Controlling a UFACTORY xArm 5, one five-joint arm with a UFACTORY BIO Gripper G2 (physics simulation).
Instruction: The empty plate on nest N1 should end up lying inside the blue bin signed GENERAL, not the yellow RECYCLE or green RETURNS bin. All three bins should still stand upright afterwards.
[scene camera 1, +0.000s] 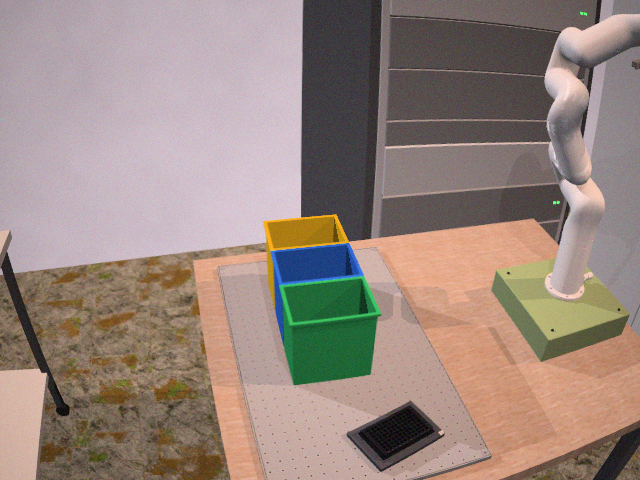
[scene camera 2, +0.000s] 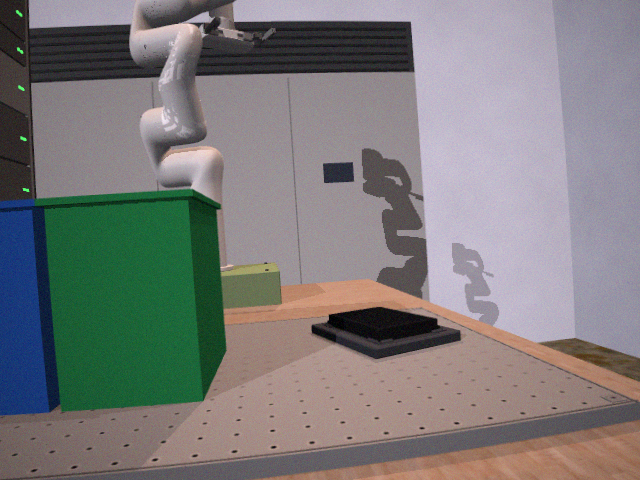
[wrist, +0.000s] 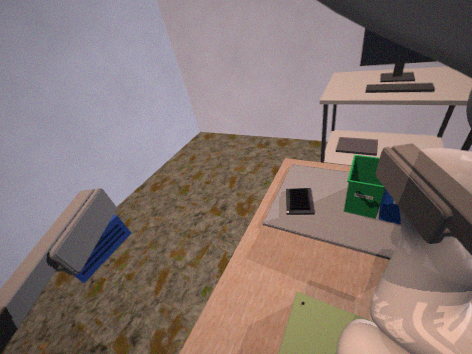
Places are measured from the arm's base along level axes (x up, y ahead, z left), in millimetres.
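Pixels of known places: hand, its tool point: (scene camera 2: 243, 29) (wrist: 232, 210); arm's base, origin of its link: (scene camera 1: 564, 287).
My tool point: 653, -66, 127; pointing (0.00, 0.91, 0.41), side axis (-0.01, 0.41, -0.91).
Ahead of a thing's pixels: the offset from my tool point to its top centre, as dx, dy, dz. "pt": to the spot under its first point. Level surfaces: height alone.
The black plate {-687, +672, +128} (scene camera 1: 397, 431) (scene camera 2: 382, 320) (wrist: 300, 198) lies flat on the dark nest {pt -701, +742, +152} (scene camera 1: 367, 450) (scene camera 2: 423, 338) near the front of the perforated board. The blue bin {-533, +729, -262} (scene camera 1: 315, 266) (scene camera 2: 20, 310) (wrist: 389, 213) stands upright between the yellow bin {-533, +719, -392} (scene camera 1: 302, 232) and the green bin {-533, +739, -132} (scene camera 1: 333, 348) (scene camera 2: 124, 299) (wrist: 360, 200), both upright. The yellow bin does not show in the wrist view. My gripper (scene camera 2: 240, 32) (wrist: 250, 212) is open and empty, high up and far from the plate and bins. In scene camera 1 it is mostly out of frame. The bin signs are not readable.
The perforated board {dx -713} (scene camera 1: 320, 413) (scene camera 2: 330, 392) (wrist: 325, 230) lies on the wooden table {dx -726} (scene camera 1: 465, 351). The arm's green base block (scene camera 1: 573, 320) (scene camera 2: 250, 286) (wrist: 312, 325) stands at the table's other side. A desk (wrist: 345, 92) with a monitor stands beyond. A blue slatted object (wrist: 107, 247) shows behind the left finger.
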